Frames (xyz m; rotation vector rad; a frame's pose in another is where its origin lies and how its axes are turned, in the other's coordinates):
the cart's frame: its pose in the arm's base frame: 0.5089 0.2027 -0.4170 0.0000 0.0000 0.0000
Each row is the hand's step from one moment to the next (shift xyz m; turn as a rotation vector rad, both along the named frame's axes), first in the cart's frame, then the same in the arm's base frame.
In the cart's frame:
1: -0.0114 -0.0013 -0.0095 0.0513 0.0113 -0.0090
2: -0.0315 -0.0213 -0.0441 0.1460 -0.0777 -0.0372
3: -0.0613 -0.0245 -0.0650 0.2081 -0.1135 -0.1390
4: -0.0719 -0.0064 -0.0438 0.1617 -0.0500 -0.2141
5: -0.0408 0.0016 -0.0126 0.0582 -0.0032 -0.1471
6: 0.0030 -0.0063 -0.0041 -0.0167 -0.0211 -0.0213
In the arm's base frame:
1: -0.0114 -0.0013 -0.0095 0.0513 0.0113 -0.0090
2: -0.0315 -0.0213 -0.0441 0.1460 -0.0777 -0.0372
3: -0.0613 -0.0245 -0.0650 0.2081 -0.1135 -0.1390
4: -0.0719 -0.0064 -0.0438 0.1617 -0.0500 -0.2141
5: -0.0408 0.0016 -0.0126 0.0582 -0.0032 -0.1471
6: 0.0030 -0.0063 -0.0041 -0.0167 -0.0211 -0.0213

